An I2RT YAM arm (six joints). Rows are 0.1 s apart.
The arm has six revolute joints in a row. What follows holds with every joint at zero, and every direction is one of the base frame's.
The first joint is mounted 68 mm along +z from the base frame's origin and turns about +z.
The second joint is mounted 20 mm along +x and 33.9 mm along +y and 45.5 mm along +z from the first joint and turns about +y.
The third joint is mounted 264 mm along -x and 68.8 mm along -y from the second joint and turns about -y.
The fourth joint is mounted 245 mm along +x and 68.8 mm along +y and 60 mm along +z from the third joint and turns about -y.
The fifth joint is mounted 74 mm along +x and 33.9 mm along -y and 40.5 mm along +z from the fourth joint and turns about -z.
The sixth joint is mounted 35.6 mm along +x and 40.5 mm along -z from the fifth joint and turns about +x.
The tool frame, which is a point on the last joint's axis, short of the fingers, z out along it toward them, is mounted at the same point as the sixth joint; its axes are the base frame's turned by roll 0, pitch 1.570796 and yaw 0 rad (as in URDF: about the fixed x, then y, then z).
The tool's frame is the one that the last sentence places.
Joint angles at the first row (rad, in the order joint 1, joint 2, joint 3, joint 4, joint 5, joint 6):
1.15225 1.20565 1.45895 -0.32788 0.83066 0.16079
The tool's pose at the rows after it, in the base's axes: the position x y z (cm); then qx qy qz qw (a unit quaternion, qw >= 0):
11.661 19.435 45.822 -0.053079 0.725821 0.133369 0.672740
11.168 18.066 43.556 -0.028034 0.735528 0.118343 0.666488
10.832 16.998 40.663 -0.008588 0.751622 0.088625 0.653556
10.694 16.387 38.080 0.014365 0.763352 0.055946 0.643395
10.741 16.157 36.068 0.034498 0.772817 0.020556 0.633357
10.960 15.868 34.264 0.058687 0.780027 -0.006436 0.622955
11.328 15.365 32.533 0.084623 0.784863 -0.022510 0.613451
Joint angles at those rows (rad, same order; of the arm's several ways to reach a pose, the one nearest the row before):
1.15183 1.11942 1.35783 -0.33167 0.88099 0.19474
1.15226 1.04619 1.24381 -0.33858 0.93367 0.25120
1.15187 0.98860 1.13394 -0.38549 0.99242 0.32559
1.15184 0.95998 1.05078 -0.43583 1.05838 0.40911
1.14994 0.96341 1.00766 -0.51211 1.11904 0.50372
1.13622 0.97448 0.97410 -0.59071 1.15758 0.61588
1.10799 0.97675 0.92984 -0.63459 1.16903 0.71202

